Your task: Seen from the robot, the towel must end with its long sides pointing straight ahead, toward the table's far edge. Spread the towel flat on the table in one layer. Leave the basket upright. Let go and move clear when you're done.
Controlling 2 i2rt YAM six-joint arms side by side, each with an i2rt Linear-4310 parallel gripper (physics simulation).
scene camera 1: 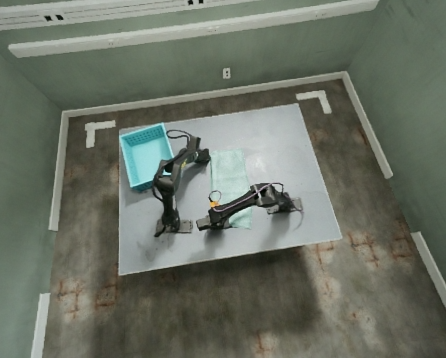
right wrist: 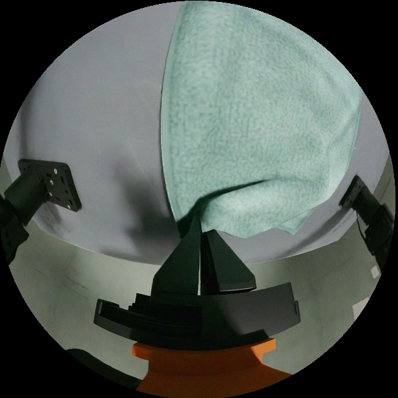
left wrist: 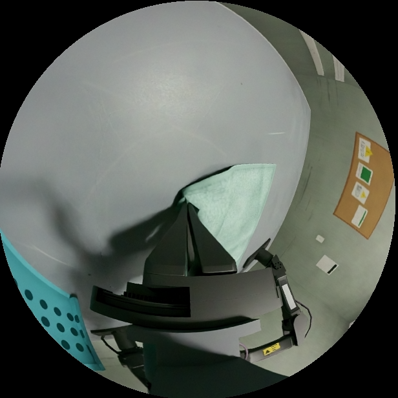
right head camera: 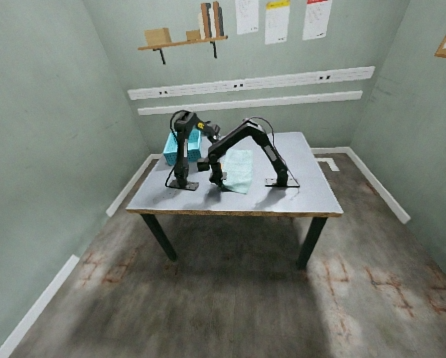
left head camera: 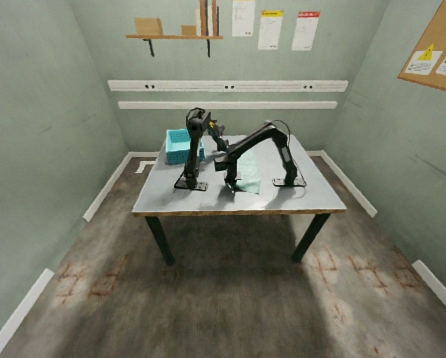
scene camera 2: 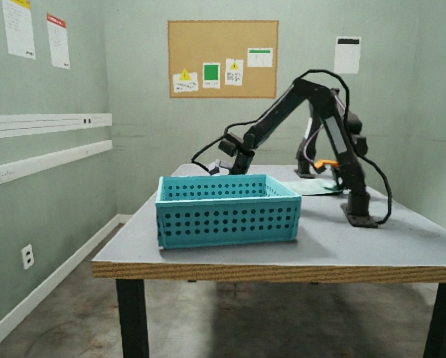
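The pale green towel lies mostly spread on the table, its long sides running roughly toward the far edge. My left gripper is shut on its far left corner, low over the table. My right gripper is shut on its near left corner; a raised fold curls over beside those fingertips in the right wrist view. The arms hide parts of the towel in the head and scene views. The turquoise basket stands upright at the left.
The basket stands behind the left arm's base in the left head camera. The right arm's base is right of the towel, and that arm reaches left across the towel's near part. The table's front edge is near both bases.
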